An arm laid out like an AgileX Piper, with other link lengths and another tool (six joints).
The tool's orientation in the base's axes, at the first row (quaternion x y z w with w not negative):
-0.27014 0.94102 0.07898 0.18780
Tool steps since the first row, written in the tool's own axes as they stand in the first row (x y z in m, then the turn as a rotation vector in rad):
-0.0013 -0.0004 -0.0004 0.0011 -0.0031 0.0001
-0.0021 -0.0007 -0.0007 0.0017 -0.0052 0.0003
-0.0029 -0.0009 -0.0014 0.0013 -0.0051 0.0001
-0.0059 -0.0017 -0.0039 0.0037 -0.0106 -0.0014
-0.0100 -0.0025 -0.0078 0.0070 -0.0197 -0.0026
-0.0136 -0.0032 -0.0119 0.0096 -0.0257 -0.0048
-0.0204 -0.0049 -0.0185 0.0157 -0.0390 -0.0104
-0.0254 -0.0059 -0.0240 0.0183 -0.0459 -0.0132
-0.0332 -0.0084 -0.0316 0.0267 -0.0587 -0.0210
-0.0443 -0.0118 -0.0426 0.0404 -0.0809 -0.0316
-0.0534 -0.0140 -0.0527 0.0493 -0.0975 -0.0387
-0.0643 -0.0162 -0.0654 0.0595 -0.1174 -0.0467
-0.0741 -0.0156 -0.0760 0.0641 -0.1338 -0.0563
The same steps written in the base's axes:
0.0011 0.0002 0.0009 0.0008 -0.0031 -0.0007
0.0018 0.0002 0.0014 0.0016 -0.0051 -0.0012
0.0023 0.0003 0.0024 0.0018 -0.0049 -0.0008
0.0043 0.0004 0.0058 0.0024 -0.0110 -0.0007
0.0068 0.0007 0.0110 0.0043 -0.0206 -0.0013
0.0087 0.0008 0.0161 0.0048 -0.0274 -0.0006
0.0129 0.0010 0.0248 0.0055 -0.0429 0.0015
0.0156 0.0012 0.0318 0.0063 -0.0507 0.0027
0.0207 0.0009 0.0417 0.0041 -0.0674 0.0059
0.0278 0.0006 0.0561 0.0021 -0.0953 0.0092
0.0330 0.0006 0.0688 0.0018 -0.1153 0.0114
0.0388 0.0008 0.0847 0.0020 -0.1390 0.0137
0.0428 0.0033 0.0983 0.0043 -0.1574 0.0199

